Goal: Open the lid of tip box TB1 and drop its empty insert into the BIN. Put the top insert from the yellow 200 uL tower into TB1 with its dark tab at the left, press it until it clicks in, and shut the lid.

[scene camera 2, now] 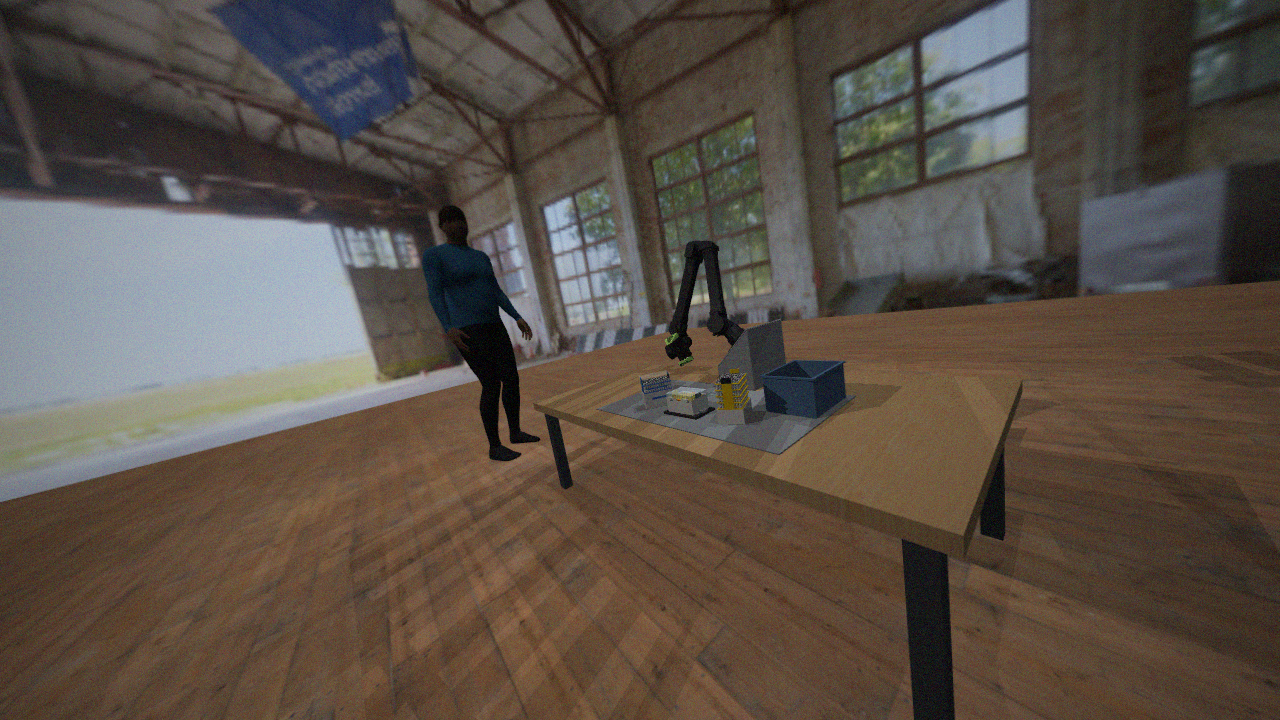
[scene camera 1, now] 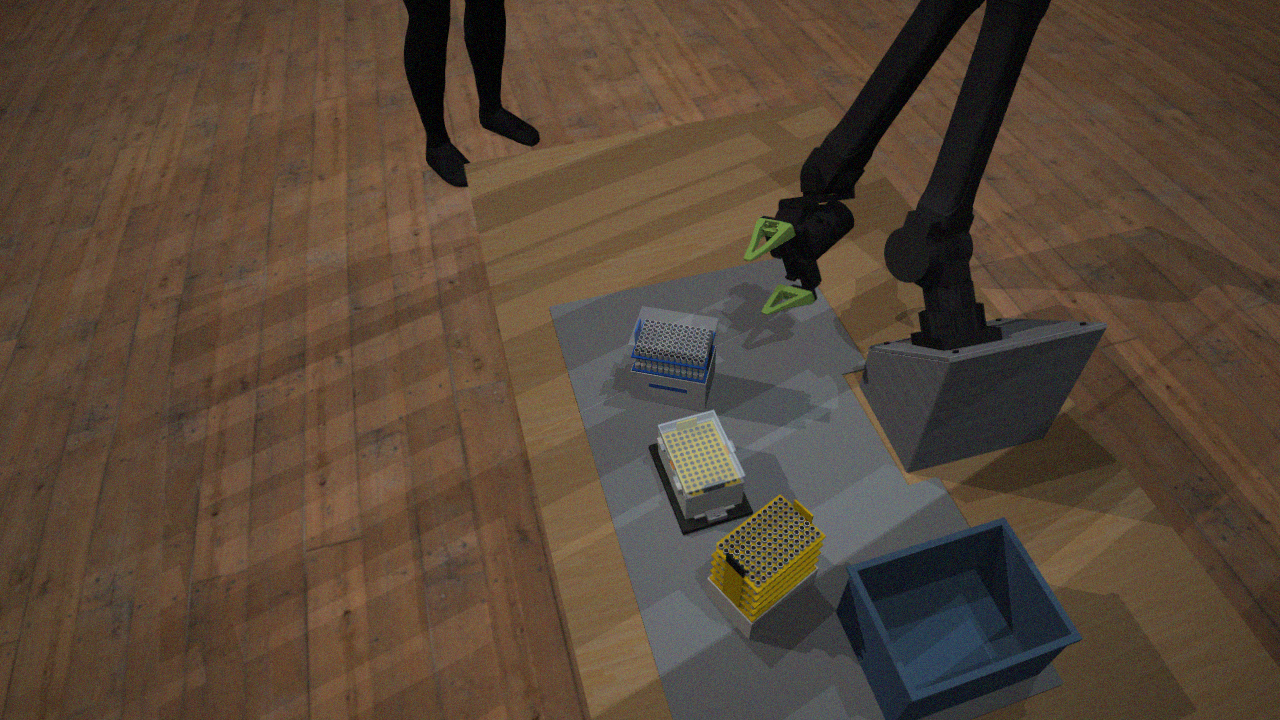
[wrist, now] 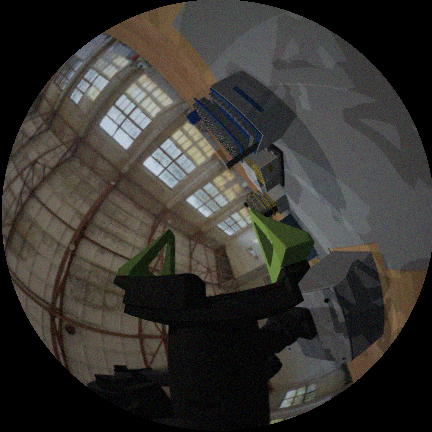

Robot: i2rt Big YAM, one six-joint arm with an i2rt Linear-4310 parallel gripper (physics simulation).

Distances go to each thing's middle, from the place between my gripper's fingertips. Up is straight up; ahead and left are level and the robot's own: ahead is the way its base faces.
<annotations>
I see my gripper 50 cm to the right of the blue bin (scene camera 1: 949, 620), 12 cm past it and 12 cm above it.
</annotations>
